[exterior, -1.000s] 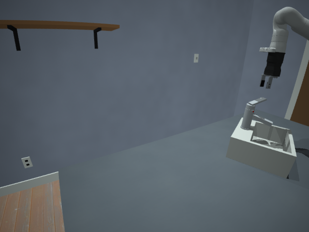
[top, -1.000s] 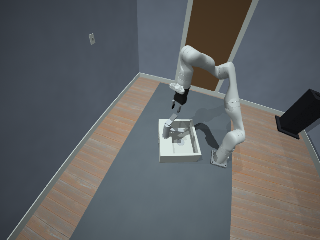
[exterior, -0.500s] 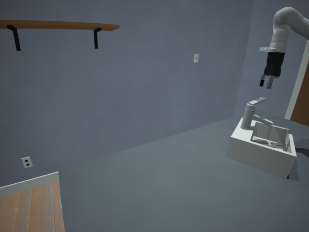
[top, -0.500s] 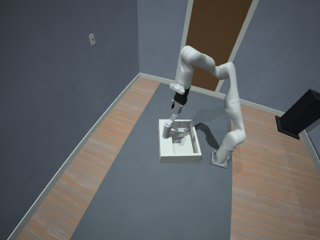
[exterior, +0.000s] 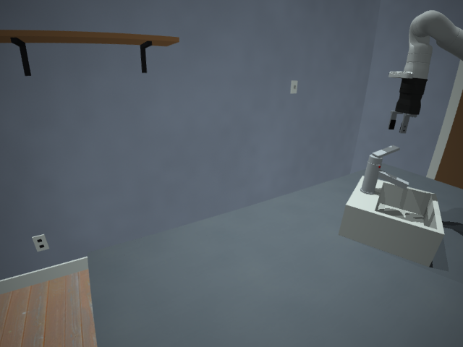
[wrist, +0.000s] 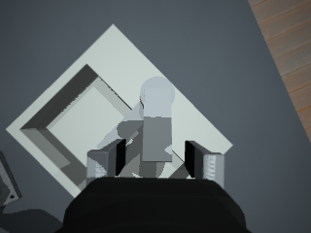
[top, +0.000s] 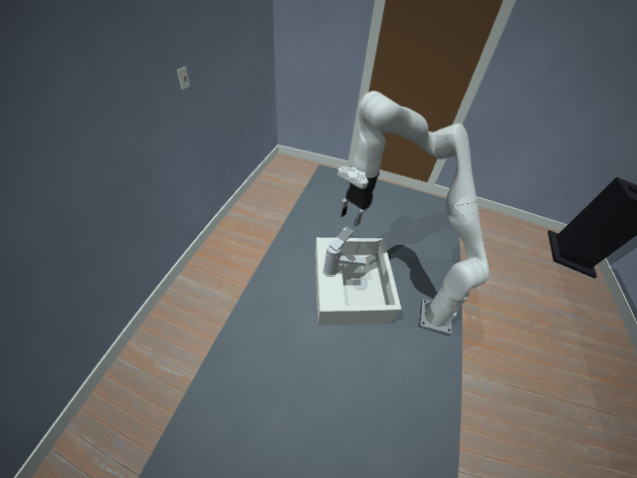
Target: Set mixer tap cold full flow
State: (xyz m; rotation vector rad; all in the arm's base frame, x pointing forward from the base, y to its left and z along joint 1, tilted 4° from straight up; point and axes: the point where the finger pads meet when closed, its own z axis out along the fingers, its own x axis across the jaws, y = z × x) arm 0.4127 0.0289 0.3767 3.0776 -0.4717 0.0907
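The flat lever is 10 mm ahead of my hand, 20 mm to the left of it and 90 mm below it. Round my hand: white basin 80 mm behind, 340 mm below; grey mixer tap 10 mm ahead, 40 mm to the left, 150 mm below.
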